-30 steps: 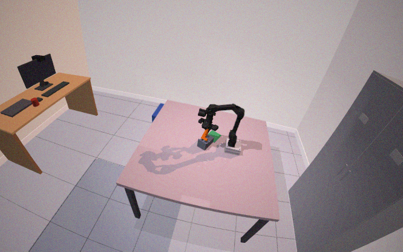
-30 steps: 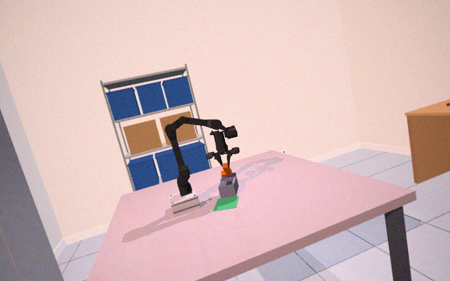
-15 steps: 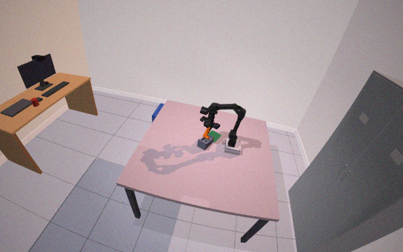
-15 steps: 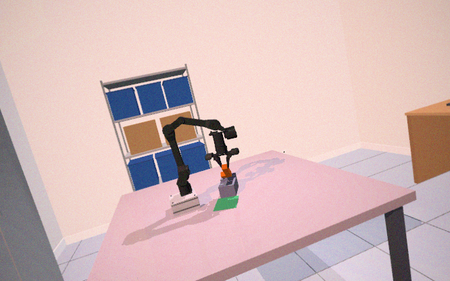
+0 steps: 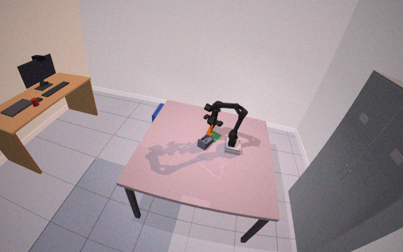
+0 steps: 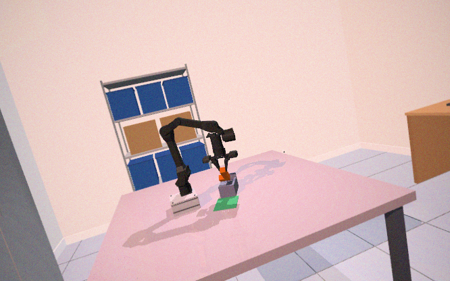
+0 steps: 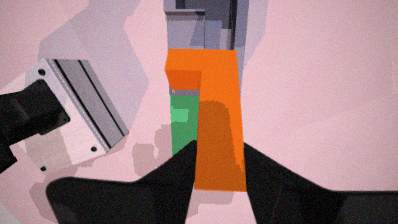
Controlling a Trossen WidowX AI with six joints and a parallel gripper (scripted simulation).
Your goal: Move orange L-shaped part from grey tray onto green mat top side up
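Now: gripper tip 17 cm above the green mat, 5 cm to the left of it and 4 cm past it. Round my gripper tip: orange L-shaped part 3 cm to the left, 3 cm below.
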